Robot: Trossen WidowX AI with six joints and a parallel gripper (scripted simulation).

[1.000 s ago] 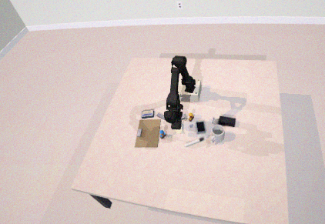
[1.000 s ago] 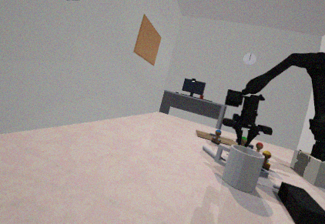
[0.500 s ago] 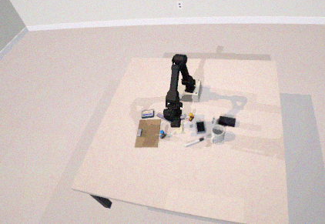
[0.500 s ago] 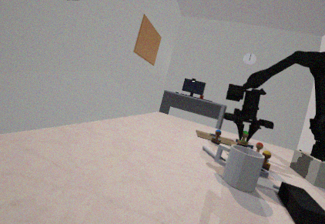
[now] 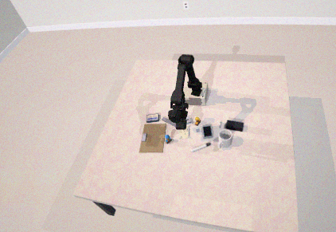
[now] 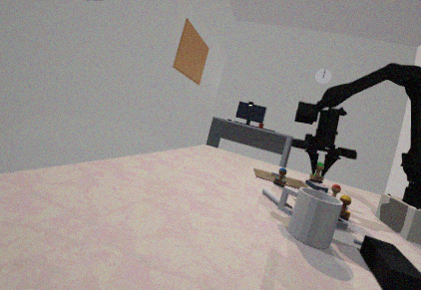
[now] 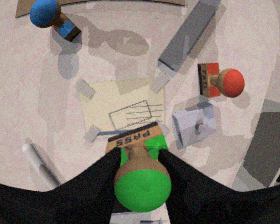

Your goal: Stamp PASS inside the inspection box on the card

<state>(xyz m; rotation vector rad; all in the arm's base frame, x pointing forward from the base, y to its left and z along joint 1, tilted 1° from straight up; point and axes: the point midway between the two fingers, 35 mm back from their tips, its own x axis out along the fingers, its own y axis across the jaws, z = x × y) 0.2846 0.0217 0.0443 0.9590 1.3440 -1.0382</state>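
Right now my gripper tip is 80 mm short of the marker pen, 160 mm to the right of it and 80 mm above it. The rest, counted from my gripper tip: red stamp (70 mm behind, 80 mm to the right, 70 mm below); cream card (10 mm ahead, 90 mm below); green stamp (right at my gripper tip).
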